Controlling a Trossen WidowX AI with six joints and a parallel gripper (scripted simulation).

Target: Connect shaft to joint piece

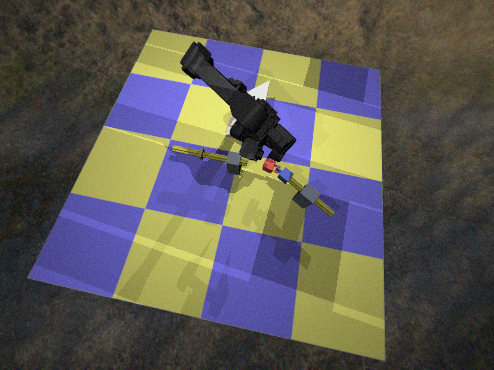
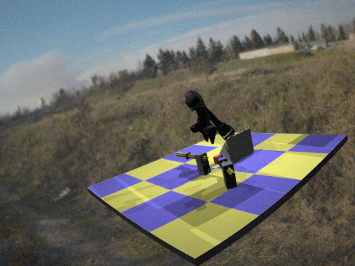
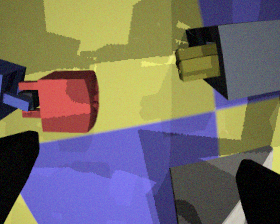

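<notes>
The red joint piece is 90 mm below my gripper tip, 60 mm to the left of it and 10 mm ahead of it.
</notes>
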